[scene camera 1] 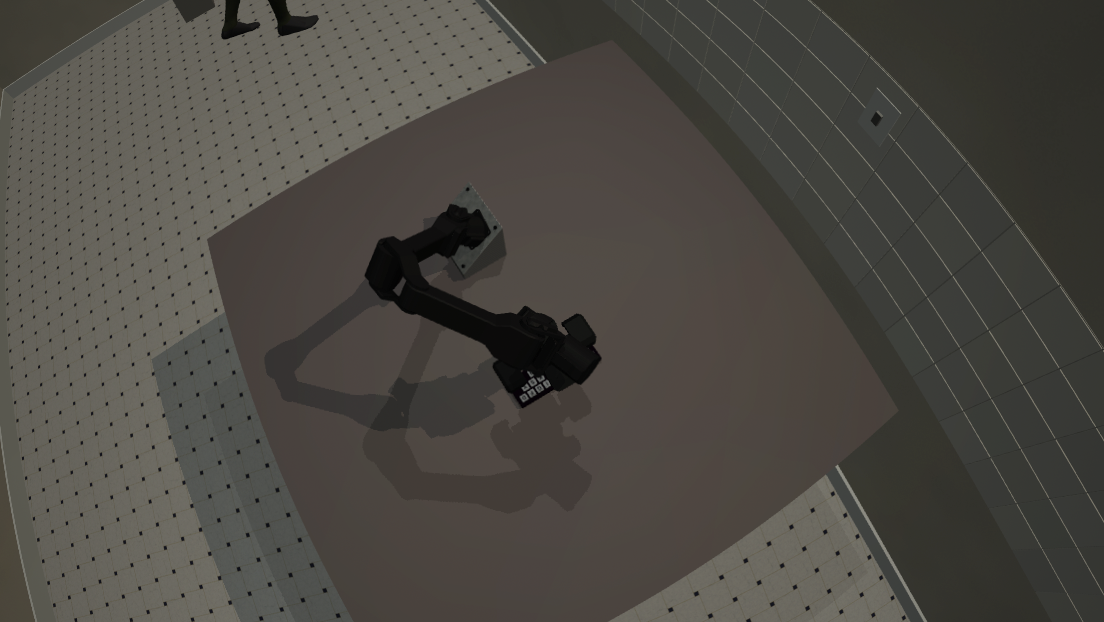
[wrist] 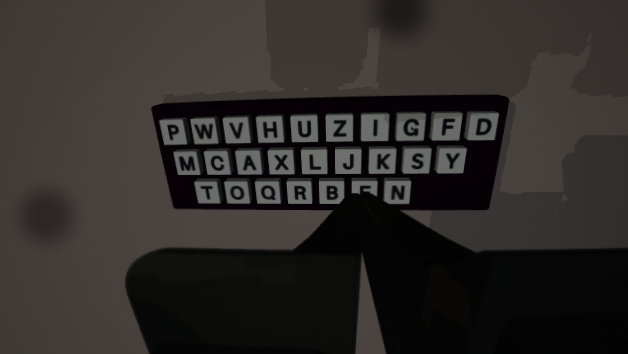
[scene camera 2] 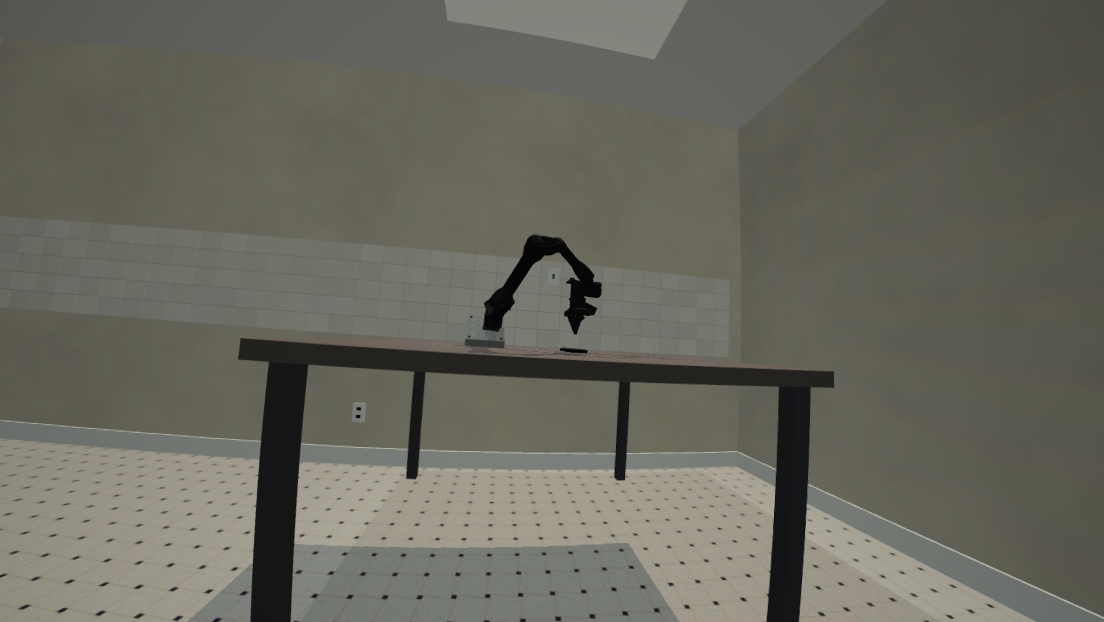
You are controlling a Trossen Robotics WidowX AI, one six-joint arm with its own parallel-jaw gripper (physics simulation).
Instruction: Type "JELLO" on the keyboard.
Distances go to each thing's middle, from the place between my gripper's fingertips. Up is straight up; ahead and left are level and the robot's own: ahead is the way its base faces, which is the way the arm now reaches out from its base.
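Scene:
The J key (wrist: 348, 160) is 60 mm below my hand. Measured from my hand as well, the black keyboard (wrist: 471, 190) is 20 mm to the left and 60 mm below, and I find the L key (wrist: 314, 160) 60 mm below my hand and 20 mm to the left of it.

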